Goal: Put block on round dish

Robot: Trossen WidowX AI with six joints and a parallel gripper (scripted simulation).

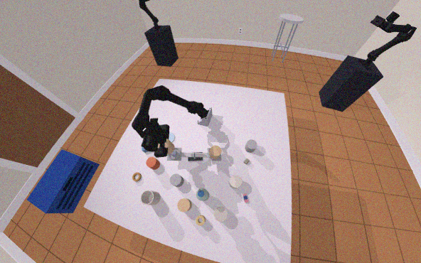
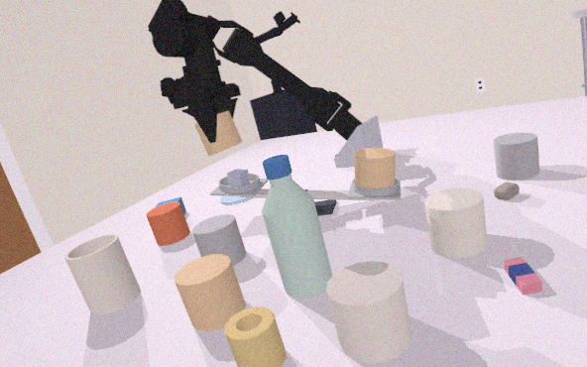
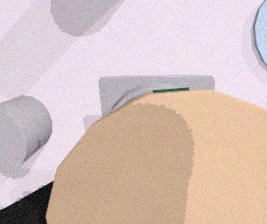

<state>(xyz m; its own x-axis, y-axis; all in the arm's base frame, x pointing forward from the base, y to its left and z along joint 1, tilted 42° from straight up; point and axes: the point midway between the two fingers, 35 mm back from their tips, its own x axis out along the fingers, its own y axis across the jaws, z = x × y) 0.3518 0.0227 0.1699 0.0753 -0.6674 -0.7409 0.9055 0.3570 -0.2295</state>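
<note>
The grey block lies 20 mm to the left of my gripper tip and 80 mm below it. From my gripper tip the other things lie so: pale blue round dish 120 mm behind, 120 mm to the right, 170 mm below; then orange cylinder 120 mm ahead, 120 mm to the right, 130 mm below; then tan cup 10 mm ahead, 20 mm to the right, 10 mm above.
</note>
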